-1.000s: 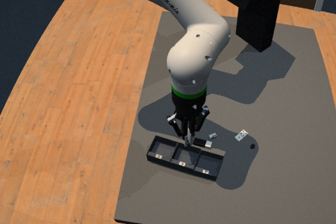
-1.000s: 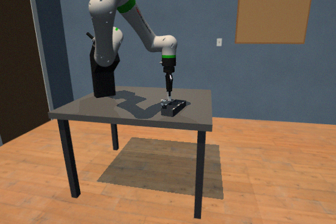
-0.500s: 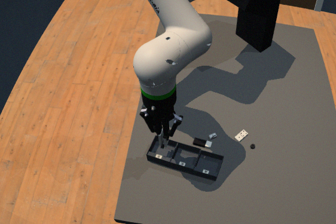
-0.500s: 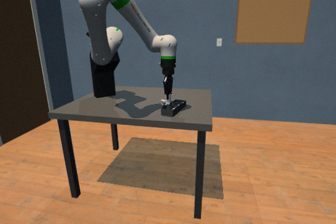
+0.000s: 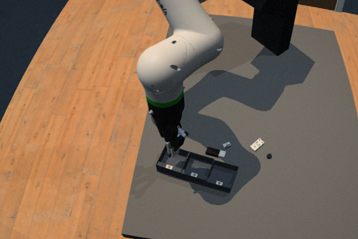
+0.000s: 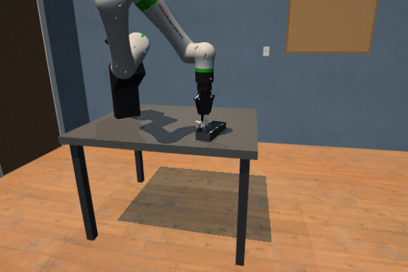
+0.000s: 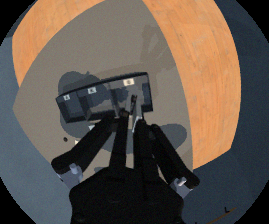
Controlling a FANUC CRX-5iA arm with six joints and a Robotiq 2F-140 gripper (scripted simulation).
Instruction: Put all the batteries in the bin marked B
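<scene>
Now: hand 30 mm above the dark cylindrical battery. Round my hand: black bin (80 mm below, 70 mm to the left, 40 mm ahead); then grey piece (180 mm to the left, 90 mm below, 50 mm behind); then white domino (290 mm to the left, 100 mm below, 40 mm behind).
</scene>
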